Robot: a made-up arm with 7 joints.
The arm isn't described. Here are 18 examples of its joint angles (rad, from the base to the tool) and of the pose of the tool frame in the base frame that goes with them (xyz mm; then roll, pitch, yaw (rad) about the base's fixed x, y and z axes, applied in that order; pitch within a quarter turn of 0, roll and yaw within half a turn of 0).
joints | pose
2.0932 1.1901 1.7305 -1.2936 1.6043 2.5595 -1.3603 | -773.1 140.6 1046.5 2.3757 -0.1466 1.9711
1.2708 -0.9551 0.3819 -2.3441 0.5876 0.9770 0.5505 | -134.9 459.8 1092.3 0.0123 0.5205 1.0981
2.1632 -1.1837 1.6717 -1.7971 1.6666 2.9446 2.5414 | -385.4 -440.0 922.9 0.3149 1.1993 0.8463
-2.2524 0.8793 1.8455 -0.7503 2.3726 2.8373 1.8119 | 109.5 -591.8 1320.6 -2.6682 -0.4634 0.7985
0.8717 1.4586 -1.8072 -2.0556 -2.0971 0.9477 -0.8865 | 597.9 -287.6 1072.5 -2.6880 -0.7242 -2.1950
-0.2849 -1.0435 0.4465 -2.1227 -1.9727 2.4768 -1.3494 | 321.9 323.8 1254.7 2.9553 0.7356 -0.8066
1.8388 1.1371 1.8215 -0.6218 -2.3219 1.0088 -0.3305 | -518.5 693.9 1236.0 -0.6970 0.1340 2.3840
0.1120 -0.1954 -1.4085 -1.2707 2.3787 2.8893 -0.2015 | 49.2 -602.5 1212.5 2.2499 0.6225 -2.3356
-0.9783 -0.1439 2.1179 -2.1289 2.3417 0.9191 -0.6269 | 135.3 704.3 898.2 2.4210 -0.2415 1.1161
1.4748 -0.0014 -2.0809 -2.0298 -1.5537 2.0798 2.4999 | 616.2 -266.2 974.9 1.1314 -0.9977 -2.9137
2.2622 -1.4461 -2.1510 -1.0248 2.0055 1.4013 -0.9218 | 877.4 -146.6 674.9 2.9453 0.1430 -0.9197
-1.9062 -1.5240 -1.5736 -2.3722 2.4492 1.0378 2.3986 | -581.8 201.0 967.2 2.2299 -0.2860 -0.3964
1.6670 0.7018 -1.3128 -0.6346 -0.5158 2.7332 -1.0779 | 186.2 742.9 1337.8 -2.0624 0.5801 1.7848
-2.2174 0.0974 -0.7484 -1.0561 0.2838 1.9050 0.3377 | -668.6 -144.1 1461.1 0.5313 -0.6340 2.8477
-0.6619 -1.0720 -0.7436 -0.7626 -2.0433 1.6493 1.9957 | -577.0 117.7 1532.0 1.0008 0.2109 1.3590
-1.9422 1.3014 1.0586 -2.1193 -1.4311 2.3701 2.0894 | 499.4 -369.5 661.7 0.1243 0.2275 -2.0661
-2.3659 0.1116 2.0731 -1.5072 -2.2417 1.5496 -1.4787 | 626.0 -194.1 1285.2 -2.7771 0.9606 -1.5367
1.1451 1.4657 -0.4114 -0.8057 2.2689 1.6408 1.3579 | 463.7 705.8 390.1 -1.8283 1.1307 -2.7601
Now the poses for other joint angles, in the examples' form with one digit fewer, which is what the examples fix.
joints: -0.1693 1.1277 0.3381 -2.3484 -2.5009 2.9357 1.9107
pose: 179 291 479 0.230 0.011 0.613
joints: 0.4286 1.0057 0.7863 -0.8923 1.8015 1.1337 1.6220
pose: 476 771 966 2.912 0.699 2.759
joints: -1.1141 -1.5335 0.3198 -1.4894 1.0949 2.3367 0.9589
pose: -43 431 1515 2.231 -0.699 -1.913
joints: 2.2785 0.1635 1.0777 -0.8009 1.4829 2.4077 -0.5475
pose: -568 103 1516 2.408 -0.796 1.886
